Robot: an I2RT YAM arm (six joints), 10 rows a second.
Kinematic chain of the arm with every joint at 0, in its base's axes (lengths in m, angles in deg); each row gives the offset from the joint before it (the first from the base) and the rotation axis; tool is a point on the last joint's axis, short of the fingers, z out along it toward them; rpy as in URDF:
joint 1: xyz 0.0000 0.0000 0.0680 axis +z
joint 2: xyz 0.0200 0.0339 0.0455 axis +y
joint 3: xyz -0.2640 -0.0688 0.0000 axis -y
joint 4: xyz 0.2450 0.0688 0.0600 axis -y
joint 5: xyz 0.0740 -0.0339 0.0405 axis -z
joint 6: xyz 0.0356 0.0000 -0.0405 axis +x
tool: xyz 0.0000 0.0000 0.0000 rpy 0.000 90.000 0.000
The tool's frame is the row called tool.
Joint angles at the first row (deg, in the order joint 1, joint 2, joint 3, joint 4, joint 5, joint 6):
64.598 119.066 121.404 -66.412 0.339 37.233
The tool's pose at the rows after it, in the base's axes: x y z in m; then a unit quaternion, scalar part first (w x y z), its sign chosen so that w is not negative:
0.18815 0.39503 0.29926 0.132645 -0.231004 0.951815 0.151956
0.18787 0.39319 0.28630 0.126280 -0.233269 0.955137 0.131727
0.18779 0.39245 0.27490 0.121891 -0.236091 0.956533 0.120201
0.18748 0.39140 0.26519 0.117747 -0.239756 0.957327 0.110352
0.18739 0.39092 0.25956 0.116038 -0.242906 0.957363 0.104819
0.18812 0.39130 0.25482 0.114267 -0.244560 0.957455 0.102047
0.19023 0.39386 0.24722 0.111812 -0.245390 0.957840 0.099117
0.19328 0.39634 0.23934 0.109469 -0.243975 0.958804 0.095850
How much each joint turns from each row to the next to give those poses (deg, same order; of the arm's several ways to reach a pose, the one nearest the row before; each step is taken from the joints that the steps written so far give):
0.001 0.000 -3.343 0.676 0.481 -0.087
-0.001 -0.001 -2.624 0.329 0.852 -0.307
0.000 0.022 -2.384 1.050 0.393 -0.328
0.000 0.000 -2.054 0.874 0.285 -0.414
0.000 0.045 -1.134 0.567 0.196 -0.372
-0.066 0.263 -0.632 0.524 0.000 -0.240
-0.108 0.938 -0.245 0.746 -0.043 -0.175
-0.219 1.072 -0.085 0.698 0.000 -0.022

